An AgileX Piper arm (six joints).
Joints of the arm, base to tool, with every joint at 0 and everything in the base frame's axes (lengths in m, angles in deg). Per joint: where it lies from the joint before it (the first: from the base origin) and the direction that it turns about. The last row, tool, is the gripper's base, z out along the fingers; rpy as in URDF.
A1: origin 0 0 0.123 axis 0 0 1
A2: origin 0 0 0 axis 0 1 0
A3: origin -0.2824 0 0.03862 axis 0 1 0
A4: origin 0.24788 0 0.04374 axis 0.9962 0 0.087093
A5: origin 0 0 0 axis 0 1 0
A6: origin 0.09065 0 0.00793 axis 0.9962 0 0.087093
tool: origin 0 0 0 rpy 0 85.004 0
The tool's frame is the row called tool.
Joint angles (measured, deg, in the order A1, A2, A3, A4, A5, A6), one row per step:
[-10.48, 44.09, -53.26, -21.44, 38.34, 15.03]
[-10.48, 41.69, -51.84, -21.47, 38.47, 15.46]
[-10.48, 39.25, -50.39, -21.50, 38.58, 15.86]
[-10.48, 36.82, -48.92, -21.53, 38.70, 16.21]
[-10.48, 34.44, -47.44, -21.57, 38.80, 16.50]
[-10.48, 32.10, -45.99, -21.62, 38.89, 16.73]
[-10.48, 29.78, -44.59, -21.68, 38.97, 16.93]
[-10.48, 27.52, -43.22, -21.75, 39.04, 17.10]
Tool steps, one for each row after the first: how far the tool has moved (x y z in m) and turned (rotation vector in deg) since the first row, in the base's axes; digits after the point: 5 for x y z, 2 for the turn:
[-0.01006, 0.00177, -0.00227, 0.19, -1.01, -0.21]
[-0.02002, 0.00354, -0.00499, 0.35, -2.03, -0.39]
[-0.02966, 0.00524, -0.00826, 0.48, -3.00, -0.56]
[-0.03879, 0.00684, -0.01202, 0.56, -3.91, -0.70]
[-0.04748, 0.00836, -0.01601, 0.58, -4.78, -0.81]
[-0.05587, 0.00982, -0.02007, 0.56, -5.69, -0.91]
[-0.06375, 0.01118, -0.02434, 0.50, -6.56, -1.00]

